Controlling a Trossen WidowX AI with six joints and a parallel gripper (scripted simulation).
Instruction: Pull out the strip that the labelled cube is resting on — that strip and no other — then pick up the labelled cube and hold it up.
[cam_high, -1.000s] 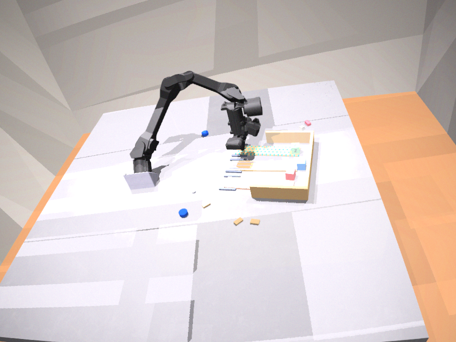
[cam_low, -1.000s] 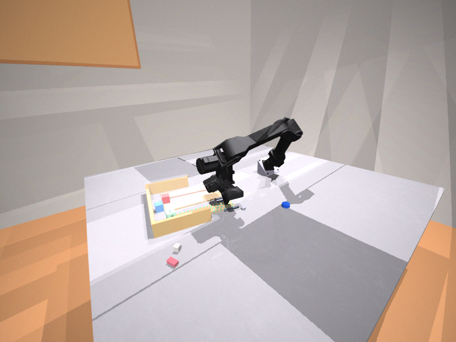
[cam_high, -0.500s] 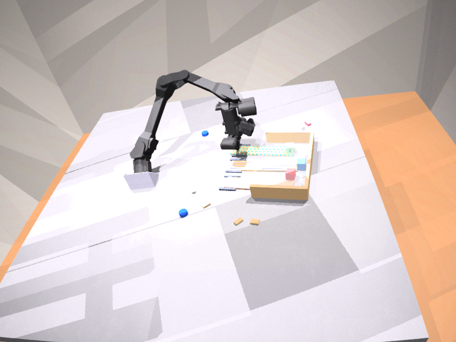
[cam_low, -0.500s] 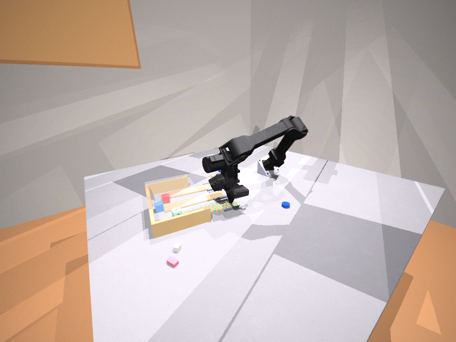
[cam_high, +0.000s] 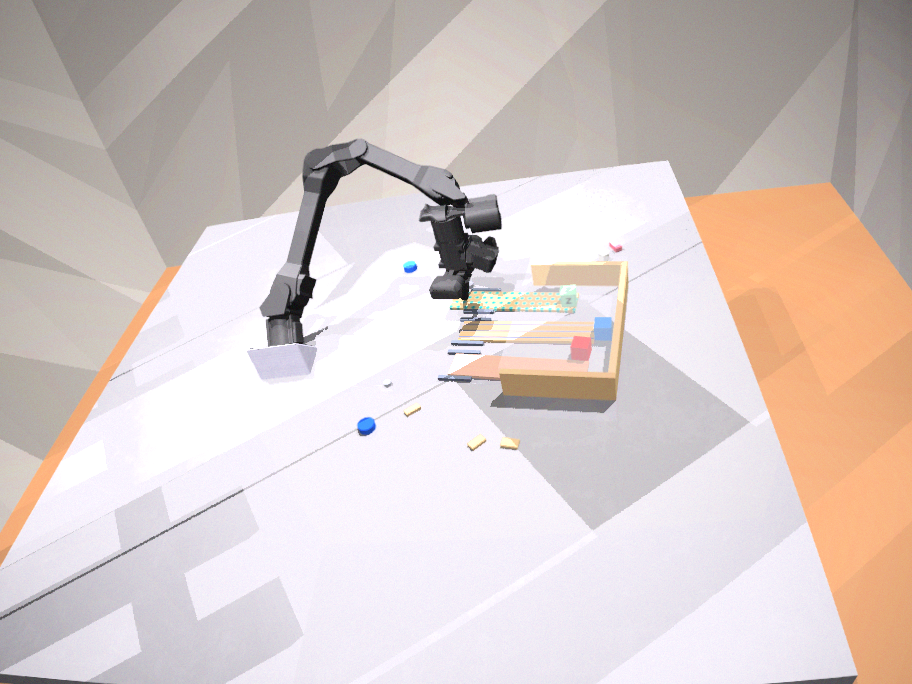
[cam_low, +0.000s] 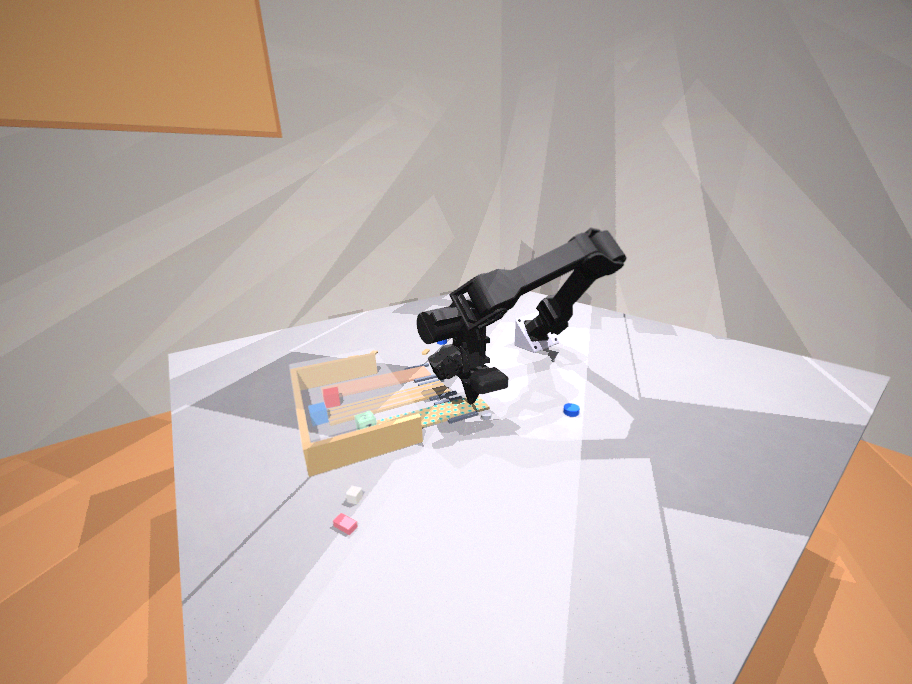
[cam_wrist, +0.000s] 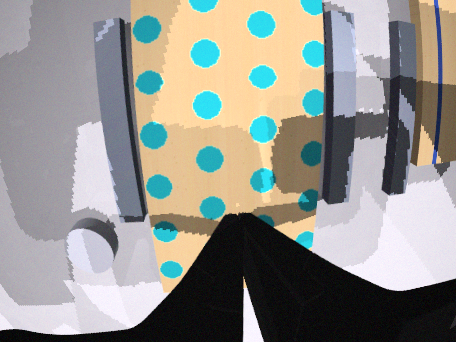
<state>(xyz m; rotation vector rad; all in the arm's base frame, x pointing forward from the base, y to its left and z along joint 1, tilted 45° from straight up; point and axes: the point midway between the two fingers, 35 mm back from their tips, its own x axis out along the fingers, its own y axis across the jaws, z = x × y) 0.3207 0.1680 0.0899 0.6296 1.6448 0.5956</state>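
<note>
Now: the teal dotted strip 10 cm ahead of my gripper tip and 1 cm to the right of it. Round my gripper tip: small white cube (28 cm ahead, 13 cm to the left); pink block (30 cm ahead, 17 cm to the left).
</note>
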